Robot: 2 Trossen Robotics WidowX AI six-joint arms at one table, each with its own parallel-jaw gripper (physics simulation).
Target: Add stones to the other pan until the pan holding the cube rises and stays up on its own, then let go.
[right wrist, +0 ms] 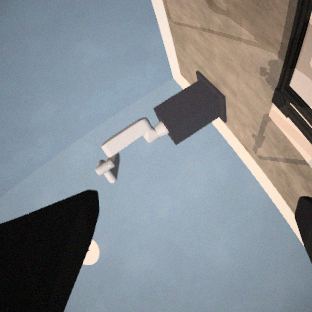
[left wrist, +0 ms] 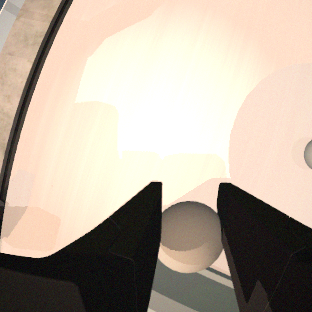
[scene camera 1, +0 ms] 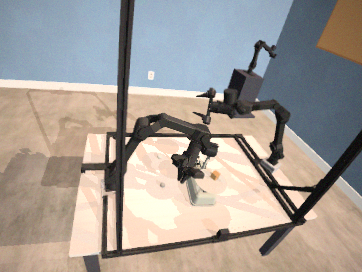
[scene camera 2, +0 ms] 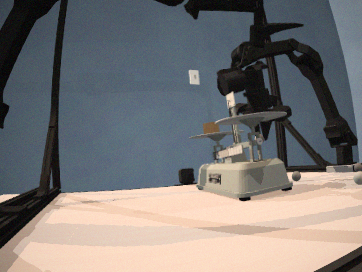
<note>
The right gripper is open, holding nothing. Also in view: the left gripper and a balance scale.
The left gripper is seen too in the left wrist view.
</note>
